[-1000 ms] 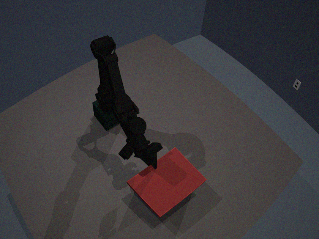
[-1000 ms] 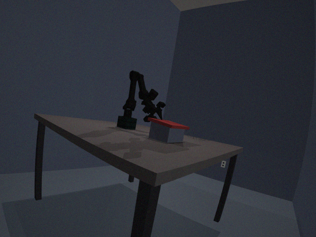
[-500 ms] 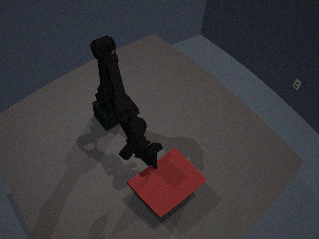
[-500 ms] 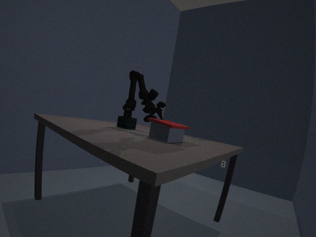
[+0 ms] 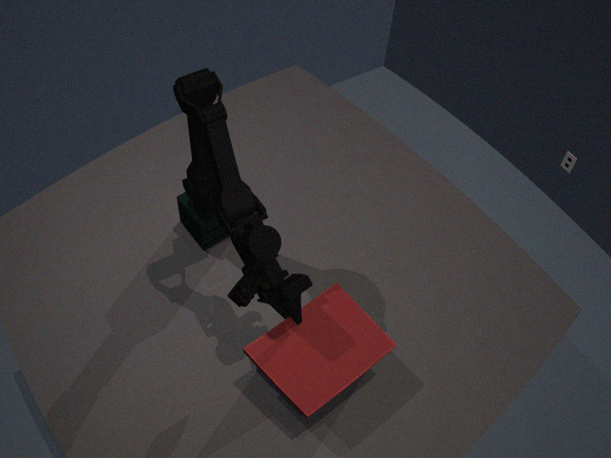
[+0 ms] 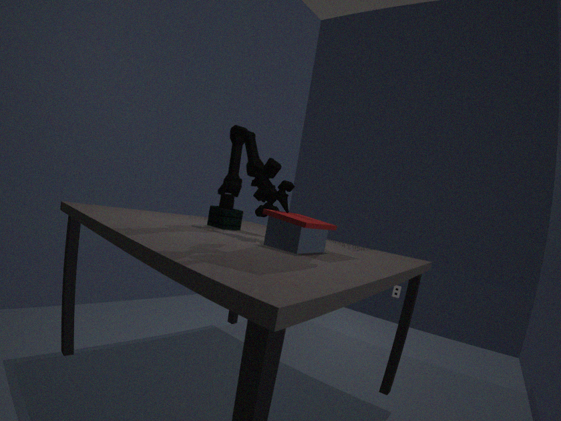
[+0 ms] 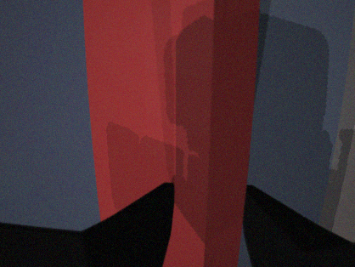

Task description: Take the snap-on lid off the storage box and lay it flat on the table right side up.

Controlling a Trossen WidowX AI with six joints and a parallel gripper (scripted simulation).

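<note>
Now: the red lid 80 mm ahead of my gripper tip. The rest, counted from my gripper tip: storage box 70 mm ahead, 60 mm below.
</note>
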